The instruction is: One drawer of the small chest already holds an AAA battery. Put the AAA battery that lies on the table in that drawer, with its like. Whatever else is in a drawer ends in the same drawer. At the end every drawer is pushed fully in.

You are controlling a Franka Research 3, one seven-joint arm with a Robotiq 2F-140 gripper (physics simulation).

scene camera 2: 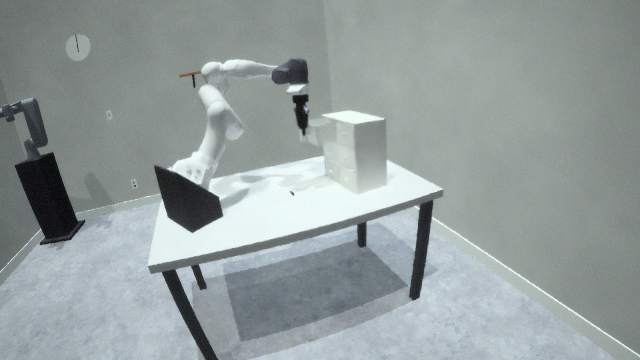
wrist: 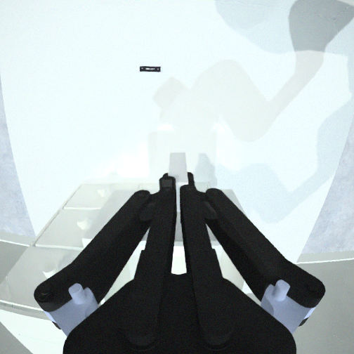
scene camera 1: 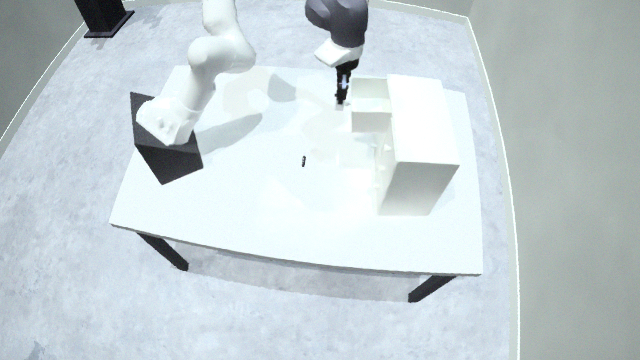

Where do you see a white chest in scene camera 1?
427, 155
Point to a drawer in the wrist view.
At 65, 231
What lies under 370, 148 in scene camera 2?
A white chest.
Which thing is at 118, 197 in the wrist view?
A drawer.
